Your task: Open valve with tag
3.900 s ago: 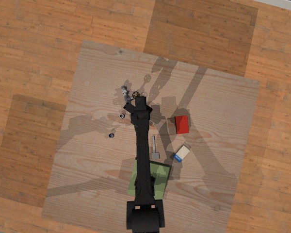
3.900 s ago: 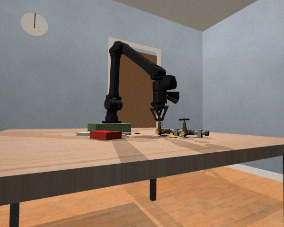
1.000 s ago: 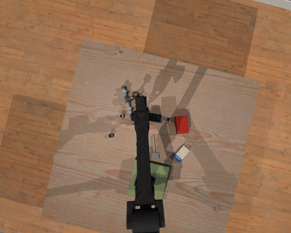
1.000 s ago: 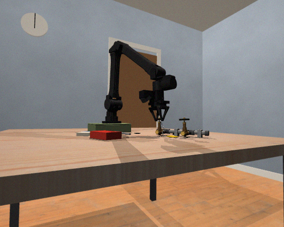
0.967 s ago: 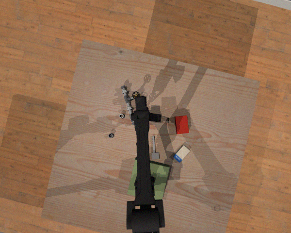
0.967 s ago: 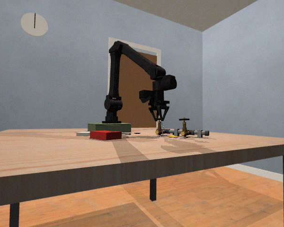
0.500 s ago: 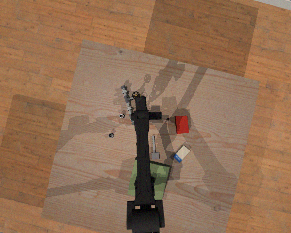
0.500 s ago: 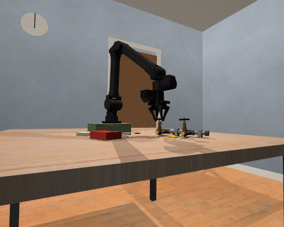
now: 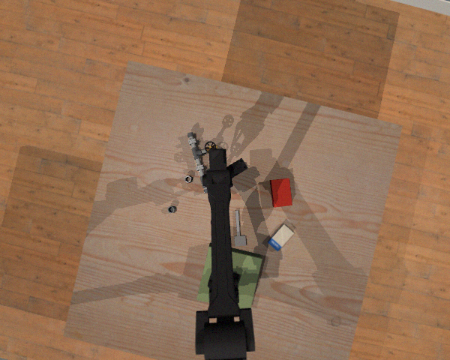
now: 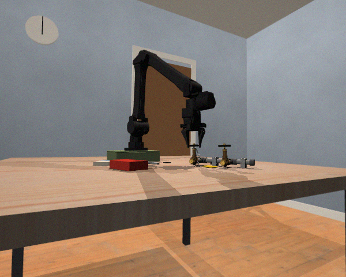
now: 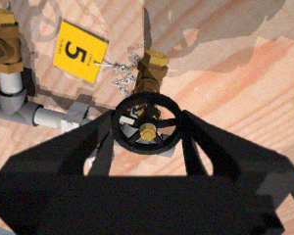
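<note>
Right now the yellow tag is 60 mm ahead of my hand, 40 mm to the left of it and 80 mm below it. Also, from my hand: grey tool: 200 mm behind, 160 mm to the right, 80 mm below; red block: 20 mm ahead, 280 mm to the right, 70 mm below.
</note>
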